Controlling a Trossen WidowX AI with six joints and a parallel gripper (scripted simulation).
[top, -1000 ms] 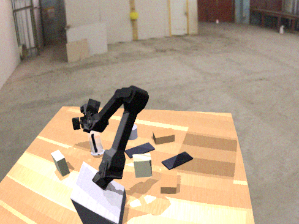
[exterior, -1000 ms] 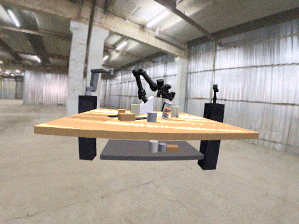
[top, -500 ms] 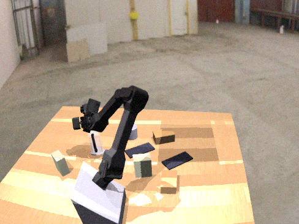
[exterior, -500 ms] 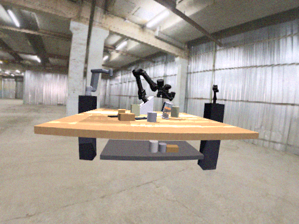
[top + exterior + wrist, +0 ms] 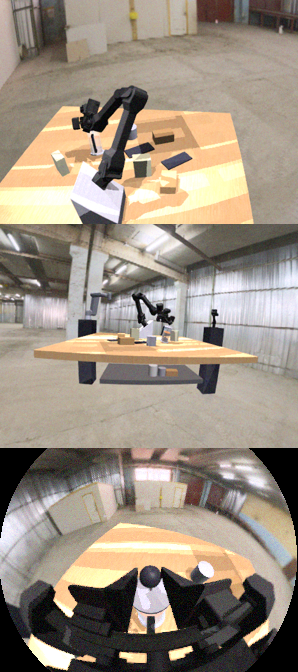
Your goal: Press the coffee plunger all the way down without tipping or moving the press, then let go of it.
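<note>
Right now my gripper tip is 80 mm above the coffee press, 50 mm past it and 30 mm to the left of it.
</note>
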